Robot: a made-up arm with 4 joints.
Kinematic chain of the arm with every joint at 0, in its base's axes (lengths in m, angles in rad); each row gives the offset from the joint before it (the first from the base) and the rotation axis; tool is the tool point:
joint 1: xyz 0 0 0.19 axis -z
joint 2: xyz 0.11 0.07 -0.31 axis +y
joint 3: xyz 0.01 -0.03 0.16 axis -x
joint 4: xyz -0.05 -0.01 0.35 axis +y
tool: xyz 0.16 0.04 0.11
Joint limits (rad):
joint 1: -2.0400..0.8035
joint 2: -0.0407..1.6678
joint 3: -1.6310..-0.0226
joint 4: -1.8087..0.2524
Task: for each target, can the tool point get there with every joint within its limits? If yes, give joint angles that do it. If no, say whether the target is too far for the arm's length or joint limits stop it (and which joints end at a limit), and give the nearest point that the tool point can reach.
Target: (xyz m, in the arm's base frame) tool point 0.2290 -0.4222 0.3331
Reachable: yes | joints 0.0759 0.4730 -1.0134 -1.1369
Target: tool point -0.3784 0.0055 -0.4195
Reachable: no: joint limits stop it (at a limit: joint 1, joint 2, joint 3, joint 4) | nearest point -0.3733 -0.2475 0.0334 | short by 0.519 m
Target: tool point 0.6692 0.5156 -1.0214
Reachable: no: too far | nearest point 0.5334 0.4110 -0.3176 | short by 0.724 m
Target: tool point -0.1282 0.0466 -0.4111
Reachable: no: joint limits stop it (at a limit: joint 1, joint 2, joint 3, joint 4) | nearest point -0.0911 -0.4495 -0.2777 | short by 0.515 m
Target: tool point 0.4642 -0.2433 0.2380
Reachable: yes | joints -0.5231 0.4096 -1.1713 -0.6874
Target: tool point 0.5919 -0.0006 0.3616
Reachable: yes | joints -0.1287 0.9915 -0.2860 -1.5211
